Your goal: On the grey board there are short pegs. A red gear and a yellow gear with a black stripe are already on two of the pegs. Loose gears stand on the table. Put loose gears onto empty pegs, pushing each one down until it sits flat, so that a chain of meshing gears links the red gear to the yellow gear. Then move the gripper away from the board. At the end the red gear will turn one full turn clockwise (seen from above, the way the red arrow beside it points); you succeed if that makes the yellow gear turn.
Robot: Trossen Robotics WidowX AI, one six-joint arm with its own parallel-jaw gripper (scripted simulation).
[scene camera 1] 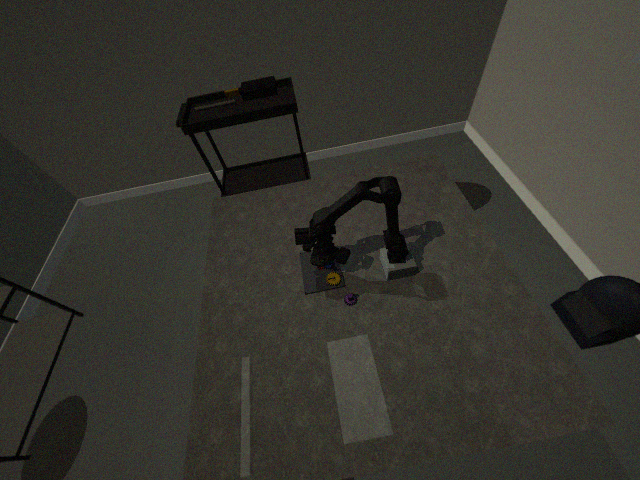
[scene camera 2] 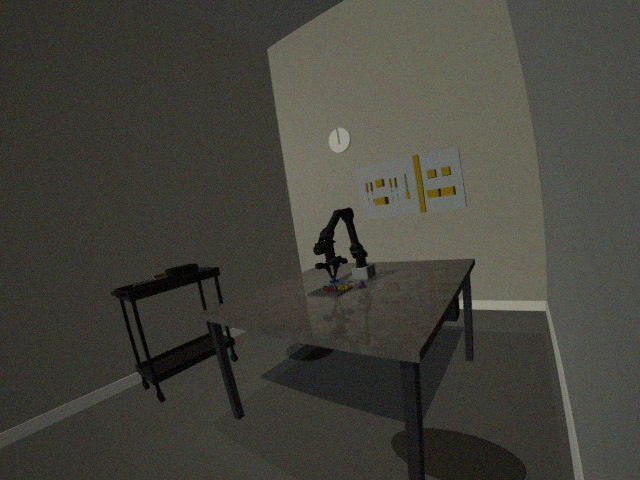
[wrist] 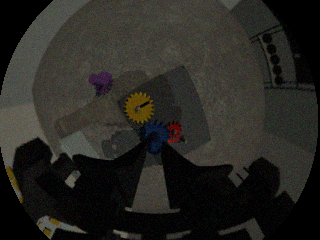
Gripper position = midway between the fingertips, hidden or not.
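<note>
My gripper (scene camera 1: 328, 261), visible also in the wrist view (wrist: 154, 143), carries a blue gear.
</note>
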